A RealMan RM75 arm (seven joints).
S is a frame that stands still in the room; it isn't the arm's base.
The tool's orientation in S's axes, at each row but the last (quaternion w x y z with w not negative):
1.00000, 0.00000, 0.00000, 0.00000
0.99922, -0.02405, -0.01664, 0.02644
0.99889, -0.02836, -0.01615, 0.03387
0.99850, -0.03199, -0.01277, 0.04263
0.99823, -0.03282, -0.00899, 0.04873
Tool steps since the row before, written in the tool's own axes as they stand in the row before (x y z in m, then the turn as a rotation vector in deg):
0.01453, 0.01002, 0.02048, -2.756, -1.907, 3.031
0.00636, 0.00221, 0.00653, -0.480, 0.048, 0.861
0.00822, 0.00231, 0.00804, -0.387, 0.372, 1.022
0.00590, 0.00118, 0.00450, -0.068, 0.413, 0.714
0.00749, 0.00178, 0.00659, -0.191, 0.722, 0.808
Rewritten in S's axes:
0.01453, 0.01002, 0.02048, -2.756, -1.907, 3.031
0.00601, 0.00285, 0.00661, -0.511, 0.063, 0.842
0.00777, 0.00331, 0.00814, -0.446, 0.401, 0.987
0.00565, 0.00196, 0.00455, -0.123, 0.450, 0.684
0.00714, 0.00293, 0.00657, -0.277, 0.751, 0.755

